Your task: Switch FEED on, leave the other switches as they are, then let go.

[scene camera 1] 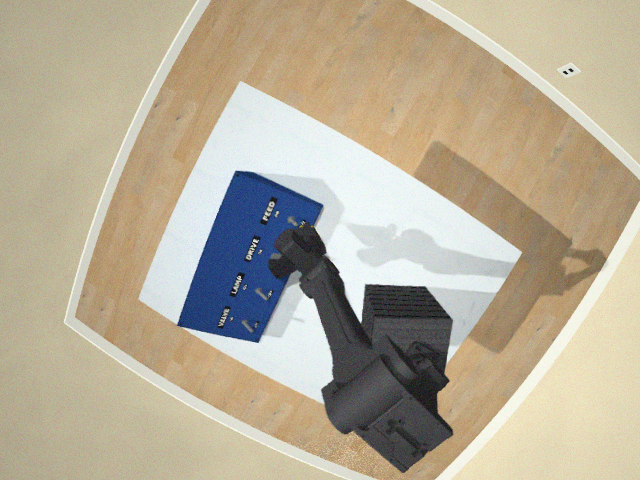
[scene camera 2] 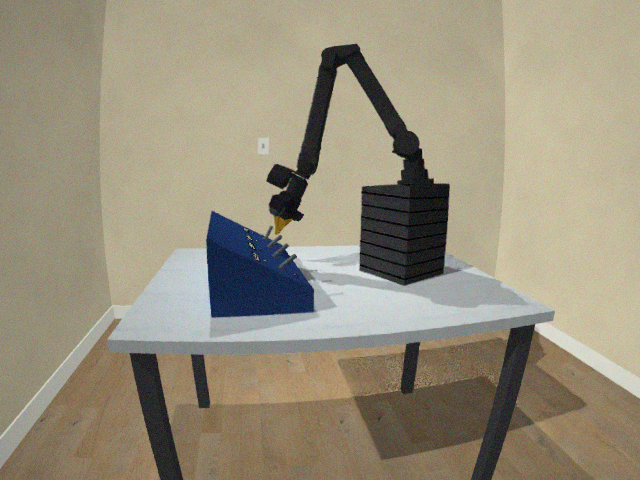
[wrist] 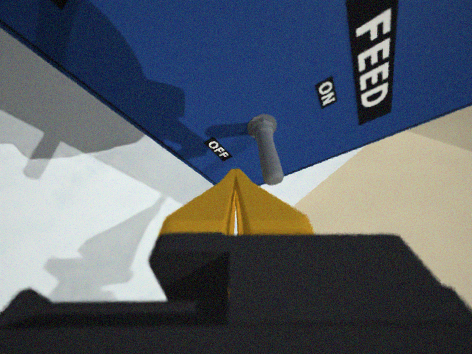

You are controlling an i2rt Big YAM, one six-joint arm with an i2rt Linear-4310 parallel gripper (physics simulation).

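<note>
A grey lever (wrist: pixel 271 168) is there for me to see, and so is my gripper (wrist: pixel 235 176).
</note>
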